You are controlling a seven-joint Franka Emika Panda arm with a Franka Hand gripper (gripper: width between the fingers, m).
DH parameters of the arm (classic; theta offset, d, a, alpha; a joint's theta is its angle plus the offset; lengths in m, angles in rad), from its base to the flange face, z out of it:
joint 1: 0 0.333 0 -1.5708
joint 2: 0 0 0 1.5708
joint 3: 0 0.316 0.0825 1.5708
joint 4: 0 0 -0.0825 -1.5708
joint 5: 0 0.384 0 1.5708
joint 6: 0 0 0.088 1.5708
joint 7: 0 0.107 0 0
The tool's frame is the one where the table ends.
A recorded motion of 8 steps. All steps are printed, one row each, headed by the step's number.
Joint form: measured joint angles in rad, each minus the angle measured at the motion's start. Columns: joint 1, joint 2, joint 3, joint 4, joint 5, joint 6, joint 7.
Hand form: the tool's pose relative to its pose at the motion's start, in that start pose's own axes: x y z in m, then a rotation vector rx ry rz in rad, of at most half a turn. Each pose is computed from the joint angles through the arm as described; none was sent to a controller.
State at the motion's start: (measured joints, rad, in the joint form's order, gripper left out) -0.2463 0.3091 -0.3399 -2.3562 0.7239 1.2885 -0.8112
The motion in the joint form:
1: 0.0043 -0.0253 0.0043 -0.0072 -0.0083 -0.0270 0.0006
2: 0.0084 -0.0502 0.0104 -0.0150 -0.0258 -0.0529 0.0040
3: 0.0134 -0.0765 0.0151 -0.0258 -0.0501 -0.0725 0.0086
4: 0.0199 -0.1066 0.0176 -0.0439 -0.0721 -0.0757 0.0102
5: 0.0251 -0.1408 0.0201 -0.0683 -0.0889 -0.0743 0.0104
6: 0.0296 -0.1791 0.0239 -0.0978 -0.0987 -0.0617 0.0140
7: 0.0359 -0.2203 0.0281 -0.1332 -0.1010 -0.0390 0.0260
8: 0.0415 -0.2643 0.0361 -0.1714 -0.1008 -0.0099 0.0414
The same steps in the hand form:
1: -0.0046 -0.0098 0.0041 0.0055 -0.0253 -0.0154
2: -0.0099 -0.0185 0.0088 0.0038 -0.0581 -0.0245
3: -0.0162 -0.0253 0.0136 -0.0064 -0.0912 -0.0287
4: -0.0227 -0.0302 0.0186 -0.0238 -0.1119 -0.0351
5: -0.0299 -0.0344 0.0245 -0.0380 -0.1257 -0.0440
6: -0.0366 -0.0381 0.0310 -0.0543 -0.1282 -0.0529
7: -0.0425 -0.0411 0.0391 -0.0713 -0.1217 -0.0556
8: -0.0478 -0.0440 0.0483 -0.0918 -0.1115 -0.0574

